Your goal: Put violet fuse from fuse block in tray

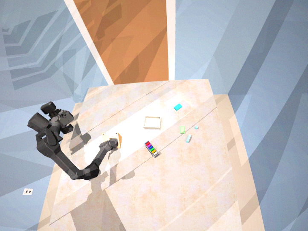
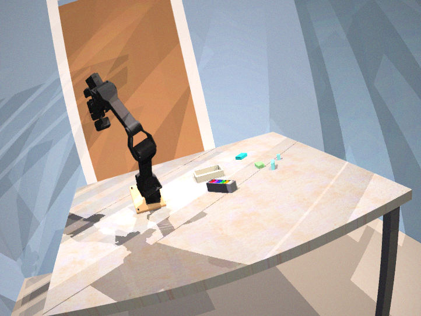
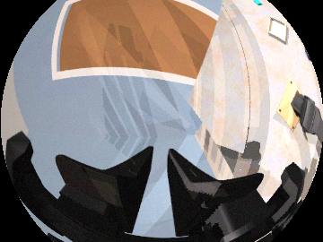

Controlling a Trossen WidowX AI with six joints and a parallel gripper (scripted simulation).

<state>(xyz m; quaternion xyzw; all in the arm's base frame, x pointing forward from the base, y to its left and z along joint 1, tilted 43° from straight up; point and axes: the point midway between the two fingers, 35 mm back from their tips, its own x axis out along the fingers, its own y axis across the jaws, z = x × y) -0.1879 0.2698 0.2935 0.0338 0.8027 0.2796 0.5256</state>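
Right now the violet fuse is 440 mm ahead of my gripper tip, 420 mm below it and 40 mm to the right of it. The rest, counted from my gripper tip: cream tray (440 mm below, 440 mm ahead, 170 mm to the left).
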